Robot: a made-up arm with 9 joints. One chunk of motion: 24 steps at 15 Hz.
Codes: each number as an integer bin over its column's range. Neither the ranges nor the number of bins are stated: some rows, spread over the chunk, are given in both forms.
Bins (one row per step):
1: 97 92 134 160 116 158 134 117 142
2: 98 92 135 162 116 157 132 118 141
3: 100 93 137 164 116 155 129 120 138
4: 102 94 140 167 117 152 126 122 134
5: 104 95 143 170 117 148 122 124 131
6: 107 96 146 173 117 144 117 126 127
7: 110 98 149 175 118 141 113 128 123
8: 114 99 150 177 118 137 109 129 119
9: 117 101 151 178 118 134 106 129 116
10: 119 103 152 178 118 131 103 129 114
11: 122 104 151 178 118 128 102 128 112
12: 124 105 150 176 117 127 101 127 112
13: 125 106 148 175 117 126 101 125 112
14: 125 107 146 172 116 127 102 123 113
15: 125 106 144 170 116 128 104 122 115
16: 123 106 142 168 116 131 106 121 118
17: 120 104 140 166 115 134 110 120 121
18: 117 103 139 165 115 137 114 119 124
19: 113 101 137 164 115 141 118 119 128
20: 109 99 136 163 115 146 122 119 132
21: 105 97 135 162 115 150 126 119 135
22: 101 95 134 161 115 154 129 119 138
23: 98 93 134 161 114 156 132 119 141
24: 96 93 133 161 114 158 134 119 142
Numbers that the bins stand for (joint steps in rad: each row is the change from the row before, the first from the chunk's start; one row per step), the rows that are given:
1: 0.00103 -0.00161 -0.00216 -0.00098 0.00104 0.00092 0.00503 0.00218 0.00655
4: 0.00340 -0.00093 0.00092 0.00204 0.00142 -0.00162 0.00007 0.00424 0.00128
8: 0.00909 0.00078 0.00606 0.00635 0.00181 -0.00798 -0.01046 0.00712 -0.00860
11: 0.01289 0.00248 0.00657 0.00678 0.00181 -0.01179 -0.01480 0.00671 -0.01321
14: 0.01431 0.00351 0.00400 0.00420 0.00104 -0.01221 -0.01480 0.00465 -0.01255
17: 0.01194 0.00248 0.00092 0.00161 0.00065 -0.00925 -0.00984 0.00341 -0.00728
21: 0.00482 0.00009 -0.00165 -0.00012 0.00065 -0.00247 0.00007 0.00300 0.00194
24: 0.00055 -0.00127 -0.00267 -0.00055 0.00026 0.00092 0.00503 0.00300 0.00655
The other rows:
2: 0.00150 -0.00161 -0.00165 -0.00012 0.00104 0.00049 0.00379 0.00259 0.00589
3: 0.00245 -0.00127 -0.00062 0.00075 0.00104 -0.00035 0.00193 0.00341 0.00392
5: 0.00435 -0.00059 0.00246 0.00333 0.00142 -0.00332 -0.00241 0.00506 -0.00069
6: 0.00577 -0.00025 0.00400 0.00463 0.00142 -0.00501 -0.00551 0.00588 -0.00333
7: 0.00720 0.00044 0.00555 0.00549 0.00181 -0.00628 -0.00798 0.00671 -0.00596
9: 0.01052 0.00146 0.00657 0.00678 0.00181 -0.00925 -0.01232 0.00712 -0.01058
10: 0.01147 0.00214 0.00709 0.00678 0.00181 -0.01052 -0.01418 0.00712 -0.01189
12: 0.01384 0.00282 0.00606 0.00592 0.00142 -0.01221 -0.01542 0.00629 -0.01321
13: 0.01431 0.00316 0.00503 0.00549 0.00142 -0.01264 -0.01542 0.00547 -0.01321
15: 0.01431 0.00316 0.00298 0.00333 0.00104 -0.01179 -0.01356 0.00424 -0.01124
16: 0.01336 0.00316 0.00195 0.00247 0.00104 -0.01052 -0.01232 0.00382 -0.00926
18: 0.01052 0.00214 0.00041 0.00118 0.00065 -0.00798 -0.00736 0.00300 -0.00531
19: 0.00862 0.00146 -0.00062 0.00075 0.00065 -0.00628 -0.00489 0.00300 -0.00267
20: 0.00672 0.00078 -0.00113 0.00031 0.00065 -0.00416 -0.00241 0.00300 -0.00004
22: 0.00293 -0.00059 -0.00216 -0.00055 0.00065 -0.00078 0.00193 0.00300 0.00392
23: 0.00150 -0.00127 -0.00216 -0.00055 0.00026 0.00007 0.00379 0.00300 0.00589

